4 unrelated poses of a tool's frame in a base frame.
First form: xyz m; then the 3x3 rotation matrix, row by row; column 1 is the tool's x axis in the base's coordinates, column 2 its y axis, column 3 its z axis. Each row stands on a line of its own.
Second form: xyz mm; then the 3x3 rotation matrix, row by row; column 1 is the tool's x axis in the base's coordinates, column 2 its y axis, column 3 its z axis. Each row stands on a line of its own. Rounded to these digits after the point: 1 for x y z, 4 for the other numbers.
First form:
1:
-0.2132, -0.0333, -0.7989
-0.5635, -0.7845, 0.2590
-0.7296, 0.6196, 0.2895
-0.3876, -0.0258, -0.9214
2:
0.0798, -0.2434, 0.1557
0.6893, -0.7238, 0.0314
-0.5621, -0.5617, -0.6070
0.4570, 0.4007, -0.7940
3:
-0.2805, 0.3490, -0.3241
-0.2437, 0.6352, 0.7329
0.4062, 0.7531, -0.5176
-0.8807, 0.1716, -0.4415
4:
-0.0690, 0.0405, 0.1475
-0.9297, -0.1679, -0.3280
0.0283, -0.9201, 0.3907
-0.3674, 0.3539, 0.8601
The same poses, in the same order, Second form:
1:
-213.2, -33.3, -798.9
-0.5635, -0.7845, 0.2590
-0.7296, 0.6196, 0.2895
-0.3876, -0.0258, -0.9214

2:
79.8, -243.4, 155.7
0.6893, -0.7238, 0.0314
-0.5621, -0.5617, -0.6070
0.4570, 0.4007, -0.7940

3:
-280.5, 349.0, -324.1
-0.2437, 0.6352, 0.7329
0.4062, 0.7531, -0.5176
-0.8807, 0.1716, -0.4415

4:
-69.0, 40.5, 147.5
-0.9297, -0.1679, -0.3280
0.0283, -0.9201, 0.3907
-0.3674, 0.3539, 0.8601

